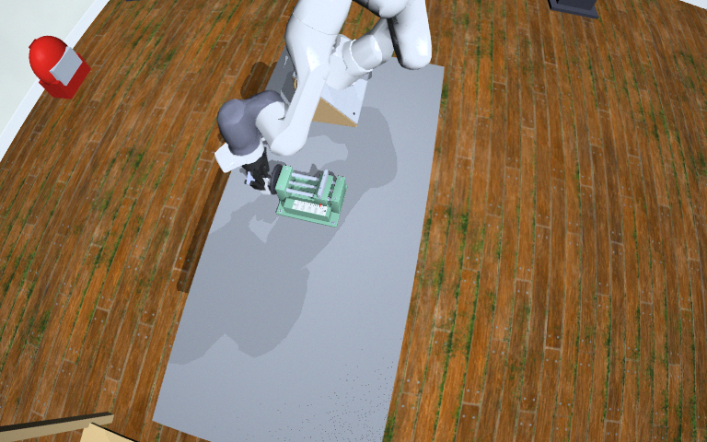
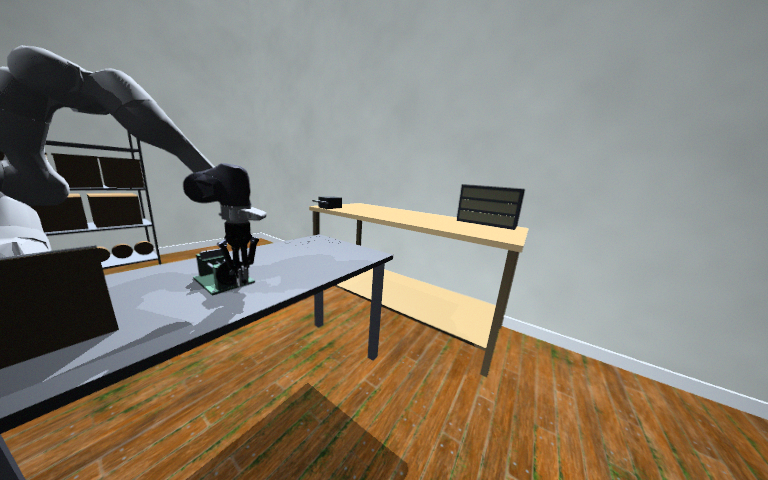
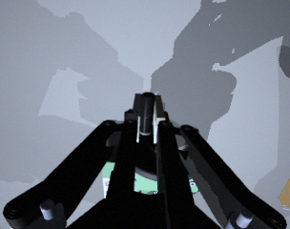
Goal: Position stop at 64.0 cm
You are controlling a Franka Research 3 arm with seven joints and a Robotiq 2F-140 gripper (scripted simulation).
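Now: the dark handwheel 20 mm to the left of my hand and 10 mm below it. Also, from my hand: stop carriage: 190 mm to the left, 30 mm above, 20 mm ahead.
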